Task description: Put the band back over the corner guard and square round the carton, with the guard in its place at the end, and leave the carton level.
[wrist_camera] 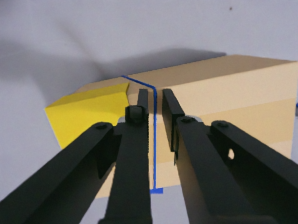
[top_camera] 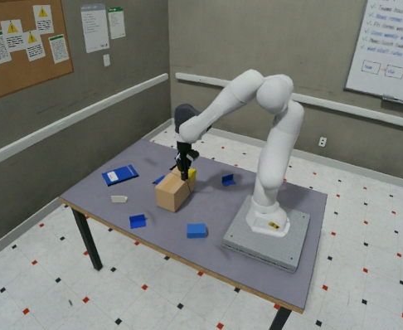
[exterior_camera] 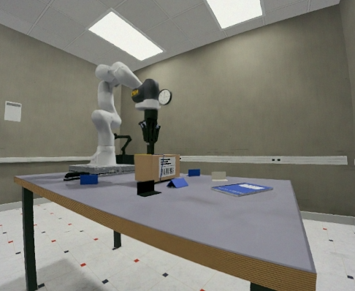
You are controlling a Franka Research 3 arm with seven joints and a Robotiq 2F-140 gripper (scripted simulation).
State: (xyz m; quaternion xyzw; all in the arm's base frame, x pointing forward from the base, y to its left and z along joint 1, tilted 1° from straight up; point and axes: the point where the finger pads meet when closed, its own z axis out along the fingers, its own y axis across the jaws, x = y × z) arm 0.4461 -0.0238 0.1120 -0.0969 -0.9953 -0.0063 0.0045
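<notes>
The yellow corner guard is 7 cm to the right of my hand and 4 cm below it. Also, from my hand: brown carton (5 cm ahead, 2 cm to the left, 10 cm below); blue block (18 cm behind, 21 cm to the left, 15 cm below); black bracket (20 cm ahead, 24 cm to the right, 16 cm below).
</notes>
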